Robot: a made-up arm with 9 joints. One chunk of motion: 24 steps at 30 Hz.
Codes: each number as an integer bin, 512 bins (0 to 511) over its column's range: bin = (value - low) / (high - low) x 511, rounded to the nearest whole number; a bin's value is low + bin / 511 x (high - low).
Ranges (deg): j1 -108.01..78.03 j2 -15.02..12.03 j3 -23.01..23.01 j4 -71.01..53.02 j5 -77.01..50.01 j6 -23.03..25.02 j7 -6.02..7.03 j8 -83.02..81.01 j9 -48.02..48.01
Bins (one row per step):
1: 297 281 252 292 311 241 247 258 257
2: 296 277 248 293 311 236 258 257 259
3: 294 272 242 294 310 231 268 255 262
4: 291 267 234 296 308 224 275 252 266
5: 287 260 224 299 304 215 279 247 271
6: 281 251 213 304 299 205 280 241 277
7: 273 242 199 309 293 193 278 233 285
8: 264 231 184 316 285 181 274 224 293
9: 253 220 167 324 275 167 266 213 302
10: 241 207 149 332 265 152 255 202 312
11: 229 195 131 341 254 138 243 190 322
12: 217 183 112 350 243 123 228 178 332
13: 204 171 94 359 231 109 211 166 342
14: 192 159 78 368 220 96 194 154 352
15: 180 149 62 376 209 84 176 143 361
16: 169 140 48 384 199 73 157 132 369
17: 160 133 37 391 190 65 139 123 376
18: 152 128 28 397 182 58 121 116 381
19: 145 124 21 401 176 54 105 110 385
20: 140 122 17 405 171 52 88 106 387
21: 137 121 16 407 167 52 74 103 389
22: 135 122 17 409 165 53 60 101 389
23: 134 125 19 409 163 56 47 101 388
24: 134 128 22 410 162 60 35 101 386
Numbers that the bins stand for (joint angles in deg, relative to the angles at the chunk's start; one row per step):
1: 0.12 -0.15 -0.32 -0.14 0.30 -0.37 0.29 -0.20 0.28
2: -0.25 -0.36 -0.68 0.11 0.30 -0.84 0.57 -0.52 0.65
3: -0.97 -0.62 -1.22 0.35 0.05 -1.31 0.82 -1.17 1.22
4: -2.07 -0.89 -1.94 0.84 -0.45 -1.97 1.00 -2.13 1.97
5: -3.52 -1.26 -2.84 1.56 -1.44 -2.81 1.11 -3.73 2.91
6: -5.71 -1.73 -3.83 2.78 -2.69 -3.75 1.13 -5.66 4.04
7: -8.62 -2.21 -5.09 3.99 -4.18 -4.88 1.08 -8.23 5.54
8: -11.90 -2.79 -6.44 5.69 -6.17 -6.01 0.98 -11.12 7.04
9: -15.90 -3.37 -7.97 7.63 -8.65 -7.33 0.77 -14.65 8.73
10: -20.27 -4.06 -9.59 9.57 -11.14 -8.74 0.49 -18.18 10.61
11: -24.64 -4.70 -11.21 11.76 -13.87 -10.05 0.19 -22.03 12.49
12: -29.01 -5.33 -12.92 13.94 -16.61 -11.46 -0.20 -25.88 14.37
13: -33.74 -5.97 -14.54 16.13 -19.59 -12.78 -0.63 -29.73 16.25
14: -38.11 -6.60 -15.99 18.31 -22.32 -14.00 -1.07 -33.59 18.13
15: -42.48 -7.13 -17.43 20.25 -25.06 -15.13 -1.53 -37.12 19.82
16: -46.48 -7.61 -18.69 22.19 -27.54 -16.17 -2.01 -40.65 21.32
17: -49.76 -7.98 -19.68 23.89 -29.78 -16.92 -2.47 -43.54 22.64
18: -52.67 -8.24 -20.49 25.35 -31.77 -17.58 -2.93 -45.78 23.58
19: -55.22 -8.46 -21.12 26.32 -33.26 -17.95 -3.34 -47.71 24.33
20: -57.04 -8.56 -21.48 27.29 -34.50 -18.14 -3.77 -48.99 24.71
21: -58.13 -8.61 -21.57 27.78 -35.50 -18.14 -4.13 -49.96 25.08
22: -58.86 -8.56 -21.48 28.26 -36.00 -18.05 -4.49 -50.60 25.08
23: -59.22 -8.40 -21.30 28.26 -36.49 -17.76 -4.82 -50.60 24.90
24: -59.22 -8.24 -21.03 28.51 -36.74 -17.39 -5.13 -50.60 24.52

